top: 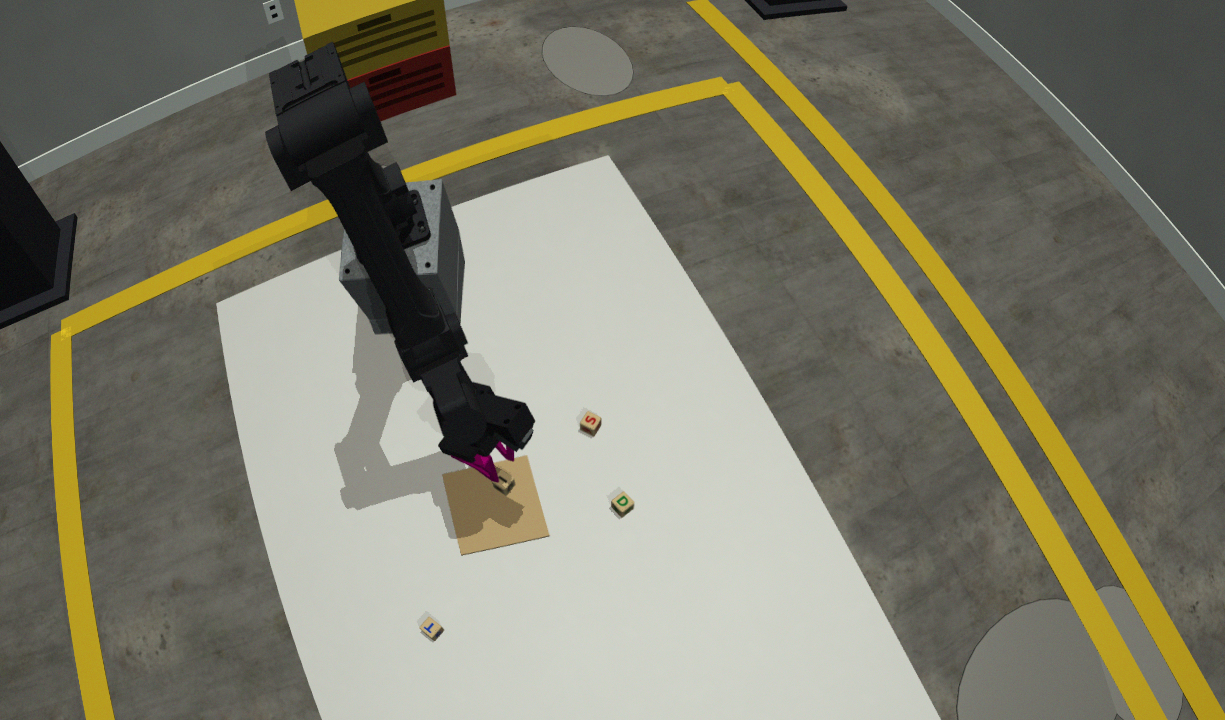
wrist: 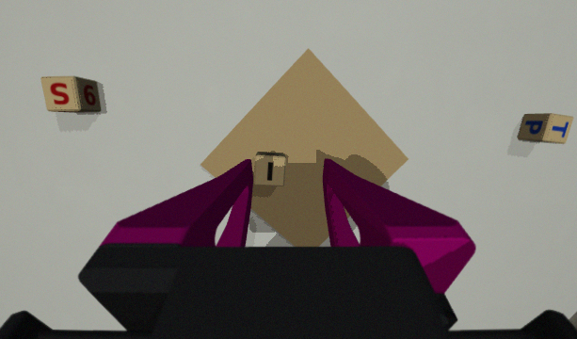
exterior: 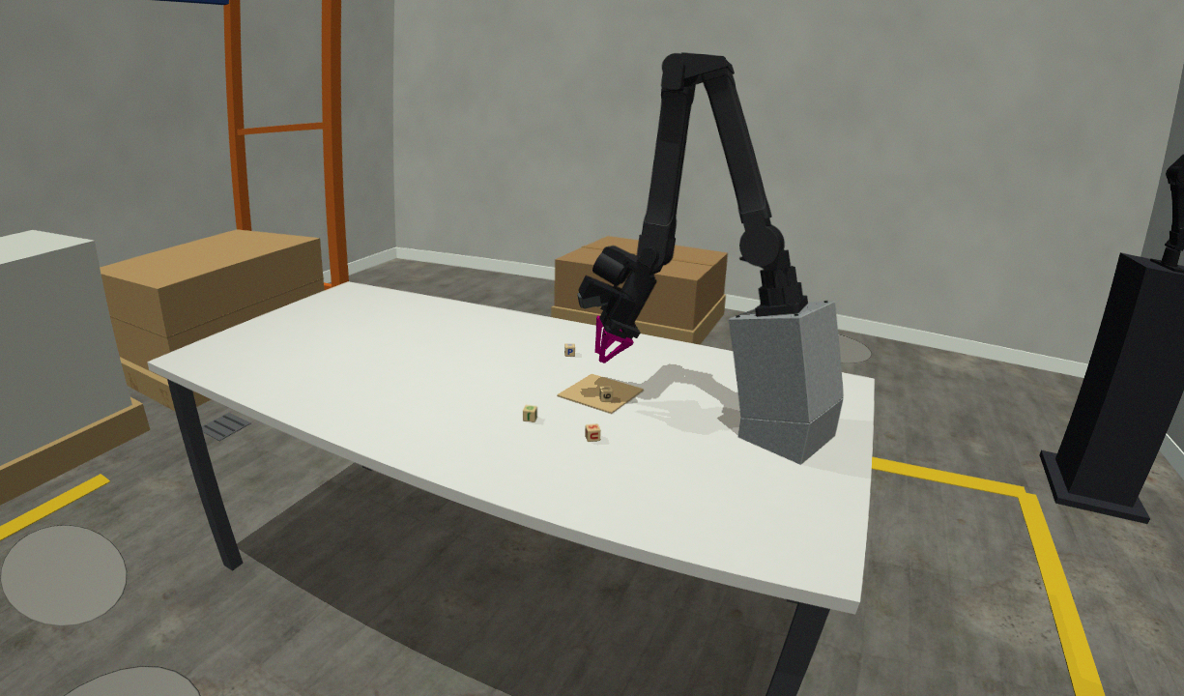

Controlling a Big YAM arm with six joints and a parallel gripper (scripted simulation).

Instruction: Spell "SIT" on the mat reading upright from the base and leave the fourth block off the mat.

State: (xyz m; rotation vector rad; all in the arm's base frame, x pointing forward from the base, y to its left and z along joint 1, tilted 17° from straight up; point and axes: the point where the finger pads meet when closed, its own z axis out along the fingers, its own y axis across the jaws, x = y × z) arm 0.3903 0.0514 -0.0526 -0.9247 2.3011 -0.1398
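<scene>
My hand is 1 cm past the I block and 9 cm above it. Also, from my hand: S block: 7 cm behind, 16 cm to the left, 9 cm below; then D block: 8 cm ahead, 16 cm to the left, 9 cm below; then tan mat: 1 cm ahead, 3 cm to the right, 10 cm below.
</scene>
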